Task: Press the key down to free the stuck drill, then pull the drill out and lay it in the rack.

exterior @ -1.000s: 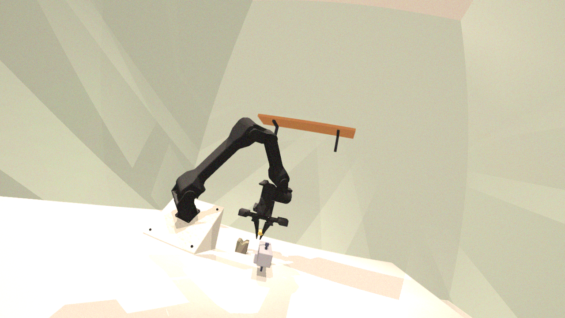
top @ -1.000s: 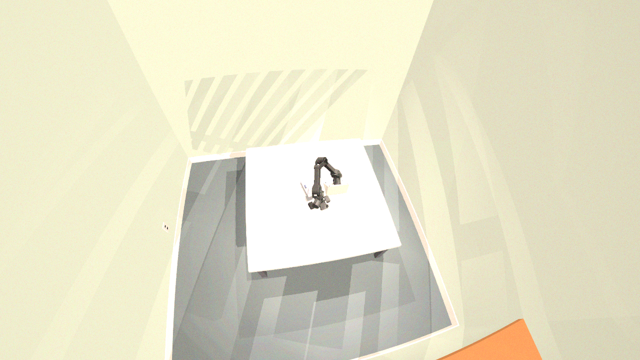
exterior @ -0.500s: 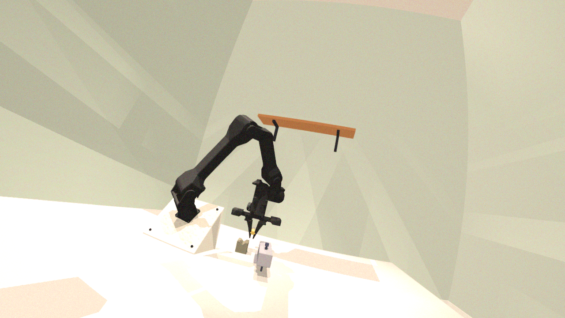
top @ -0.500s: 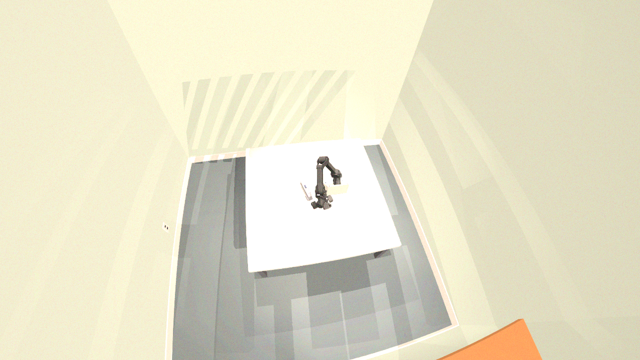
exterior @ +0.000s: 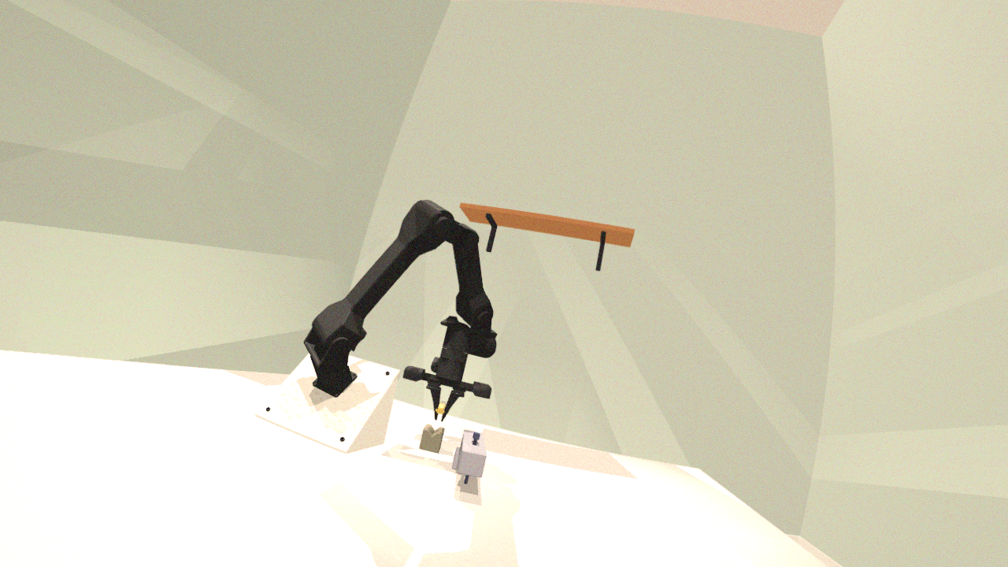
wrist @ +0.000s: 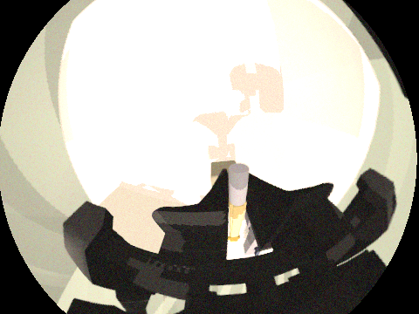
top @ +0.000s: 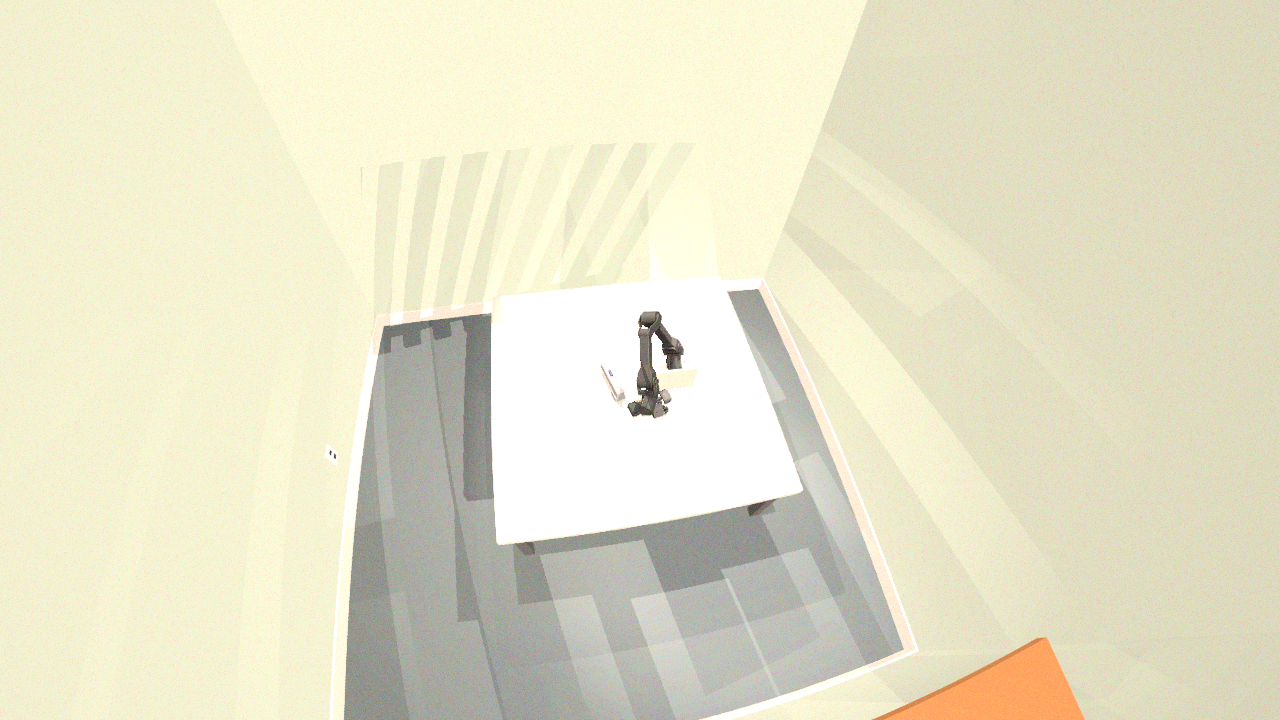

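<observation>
The drill is 1 cm ahead of my gripper tip, 4 cm to the right of it and 3 cm above it. Round my gripper tip: light grey box 14 cm ahead, 17 cm to the right, 1 cm below; rack 1 cm ahead, 4 cm to the right, 3 cm below; small dark key 15 cm ahead, 20 cm to the right.
</observation>
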